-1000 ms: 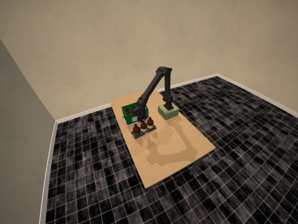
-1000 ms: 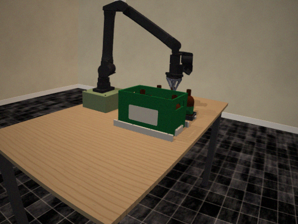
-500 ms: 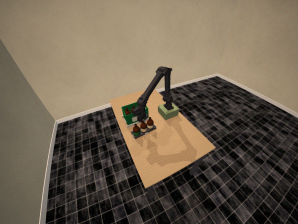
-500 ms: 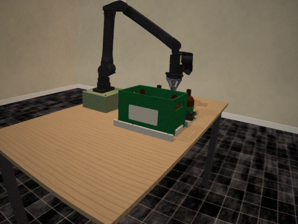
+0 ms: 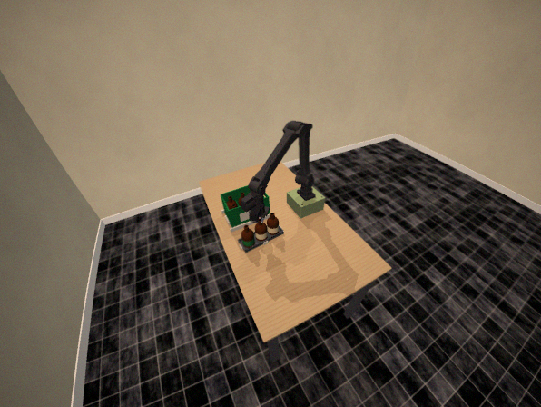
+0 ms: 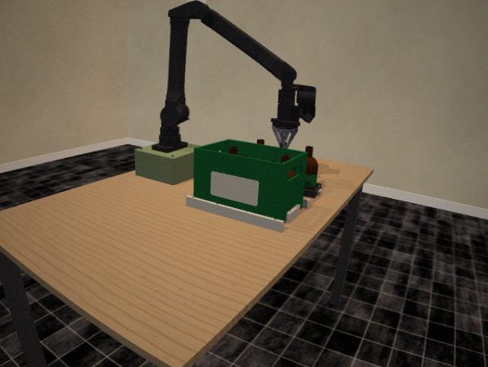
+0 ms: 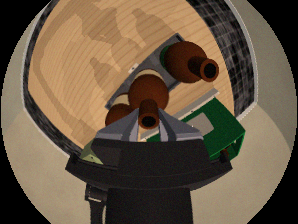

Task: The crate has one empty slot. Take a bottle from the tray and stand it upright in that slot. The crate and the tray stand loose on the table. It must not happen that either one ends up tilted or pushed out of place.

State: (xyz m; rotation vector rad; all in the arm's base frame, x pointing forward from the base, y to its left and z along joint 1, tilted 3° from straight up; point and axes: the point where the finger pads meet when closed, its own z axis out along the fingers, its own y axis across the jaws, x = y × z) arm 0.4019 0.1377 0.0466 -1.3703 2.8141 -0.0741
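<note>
Now: hand 6 cm above the brown bottle. Also, from my hand: green crate: 1 cm ahead, 24 cm to the right, 6 cm below; then dark tray: 14 cm below.
</note>
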